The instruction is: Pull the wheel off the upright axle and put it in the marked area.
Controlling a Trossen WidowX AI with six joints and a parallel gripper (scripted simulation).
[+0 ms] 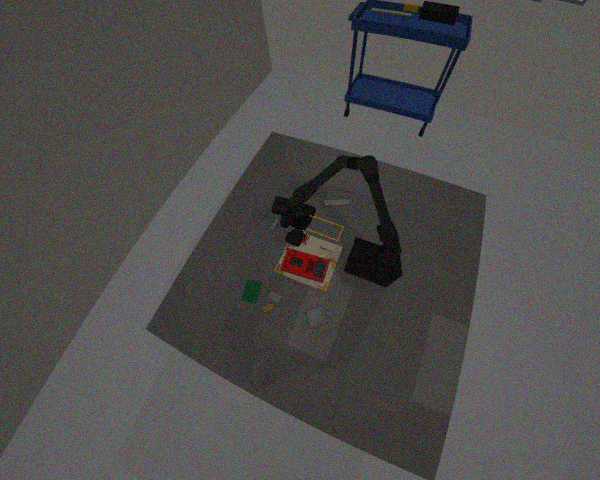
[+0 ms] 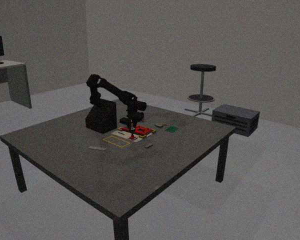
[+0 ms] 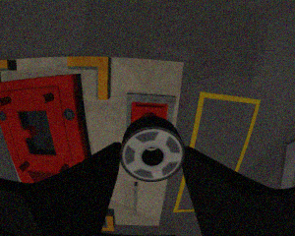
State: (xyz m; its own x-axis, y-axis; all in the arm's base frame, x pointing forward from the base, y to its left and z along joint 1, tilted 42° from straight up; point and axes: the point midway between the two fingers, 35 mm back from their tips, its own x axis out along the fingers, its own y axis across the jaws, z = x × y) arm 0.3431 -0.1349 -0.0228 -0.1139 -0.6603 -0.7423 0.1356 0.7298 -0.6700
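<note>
Right now the axle is 40 mm below my gripper tip. Round my gripper tip: wheel right at my gripper tip; then green card 160 mm ahead, 300 mm to the left, 70 mm below; then grey strip 110 mm behind, 240 mm to the right, 70 mm below.
</note>
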